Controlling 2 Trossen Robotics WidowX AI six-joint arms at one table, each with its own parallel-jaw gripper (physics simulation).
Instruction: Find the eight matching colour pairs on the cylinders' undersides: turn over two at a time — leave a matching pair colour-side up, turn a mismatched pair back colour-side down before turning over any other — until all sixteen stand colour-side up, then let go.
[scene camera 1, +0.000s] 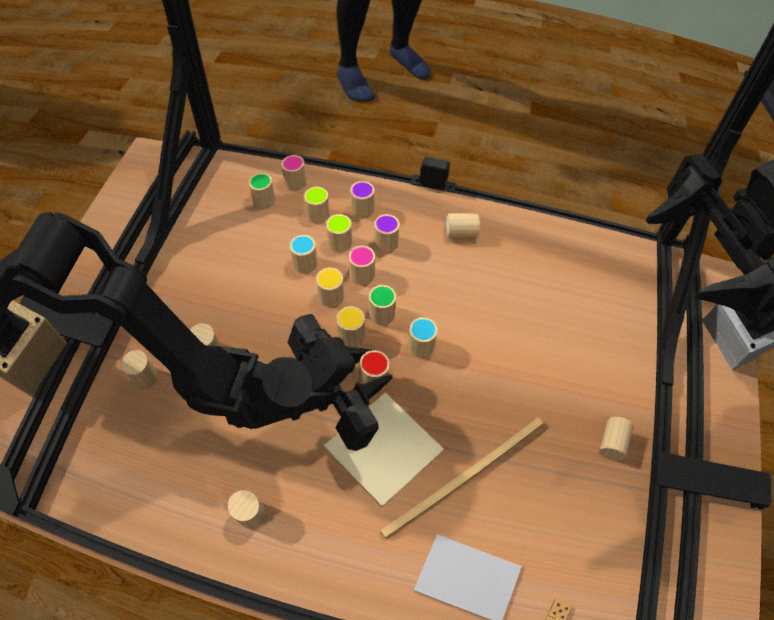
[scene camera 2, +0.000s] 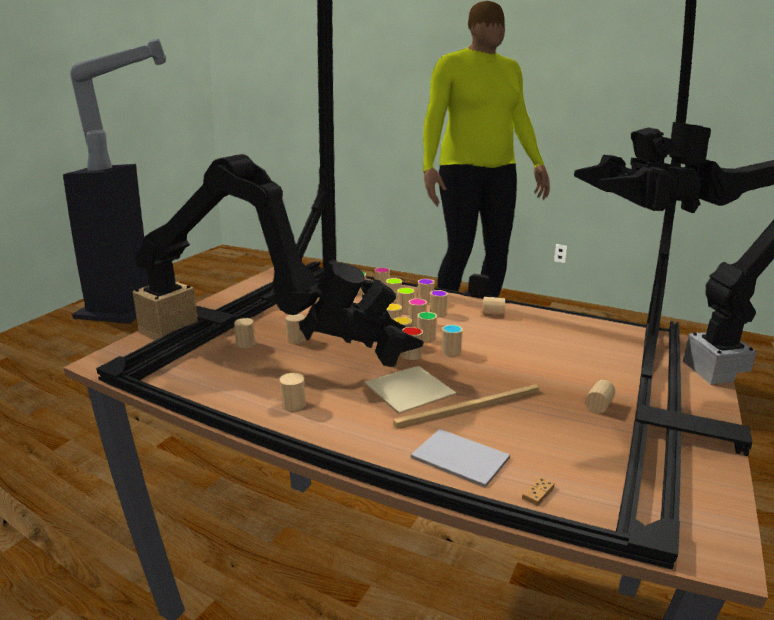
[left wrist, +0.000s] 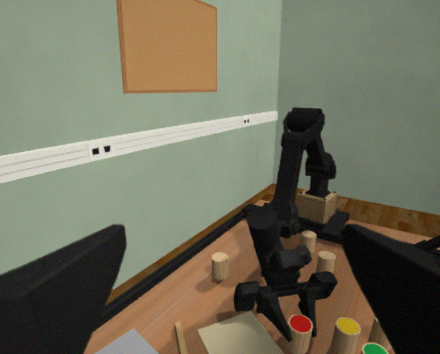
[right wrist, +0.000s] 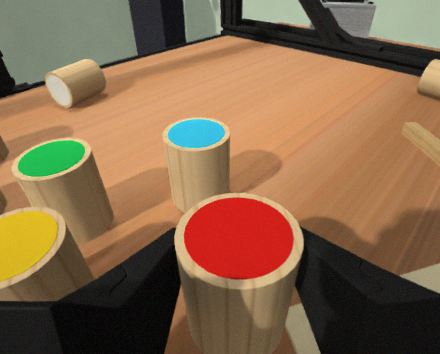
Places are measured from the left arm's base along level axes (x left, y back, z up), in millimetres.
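Pixels of known places: left gripper, fingertip midpoint: (scene camera 1: 672, 255) (scene camera 2: 586, 178) (left wrist: 235, 235); right gripper, fingertip midpoint: (scene camera 1: 382, 365) (scene camera 2: 418, 339) (left wrist: 302, 338) (right wrist: 235, 237); left arm's base at its link origin: (scene camera 2: 722, 342) (right wrist: 343, 0); right arm's base at its link origin: (scene camera 1: 3, 332) (scene camera 2: 162, 289) (left wrist: 318, 193).
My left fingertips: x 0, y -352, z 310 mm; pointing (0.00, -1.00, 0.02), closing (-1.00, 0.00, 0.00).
Ahead of a thing's pixels: the offset from my left fingertips to its top centre. "spot": to the spot under its first point.
My right gripper (scene camera 1: 376, 366) (left wrist: 302, 338) is shut on the red-topped cylinder {dx -126, dy -256, dz -306 mm} (scene camera 1: 374, 363) (scene camera 2: 412, 331) (left wrist: 300, 324) (right wrist: 239, 238), held upright, colour up; its base is hidden. Twelve more stand colour-side up: magenta {dx -541, dy -266, dz -322 mm} (scene camera 1: 292, 163), pink {dx -311, dy -213, dz -322 mm} (scene camera 1: 361, 256), two green {dx -518, dy -329, dz -322 mm} (scene camera 1: 260, 181) {dx -233, dy -207, dz -322 mm} (scene camera 1: 382, 296), two lime {dx -454, dy -247, dz -322 mm} (scene camera 1: 315, 195) {dx -384, dy -228, dz -322 mm} (scene camera 1: 338, 224), two purple {dx -441, dy -171, dz -322 mm} (scene camera 1: 362, 189) {dx -359, dy -156, dz -322 mm} (scene camera 1: 386, 224), two cyan {dx -361, dy -294, dz -322 mm} (scene camera 1: 303, 245) {dx -162, dy -169, dz -322 mm} (scene camera 1: 423, 329) and two yellow {dx -287, dy -271, dz -322 mm} (scene camera 1: 329, 278) {dx -212, dy -262, dz -322 mm} (scene camera 1: 350, 318). Three plain-topped cylinders {dx -253, dy -477, dz -323 mm} (scene camera 1: 202, 334) {dx -241, dy -582, dz -323 mm} (scene camera 1: 136, 364) {dx +5, dy -473, dz -323 mm} (scene camera 1: 244, 506) stand at left. My left gripper (left wrist: 235, 235) is open and empty, high at the right of scene camera 1.
A white-ended cylinder {dx -341, dy -29, dz -333 mm} (scene camera 1: 463, 225) (right wrist: 75, 83) lies on its side at the back. Another cylinder {dx +79, dy +39, dz -333 mm} (scene camera 1: 616, 437) (scene camera 2: 600, 396) lies at the right. A cream sheet {dx -29, dy -273, dz -370 mm} (scene camera 1: 383, 452), a wooden stick {dx +47, dy -183, dz -362 mm} (scene camera 1: 462, 477), a grey-white sheet {dx +178, dy -230, dz -367 mm} (scene camera 1: 467, 576) and a domino {spot: dx +261, dy -135, dz -365 mm} (scene camera 1: 559, 609) lie toward the front.
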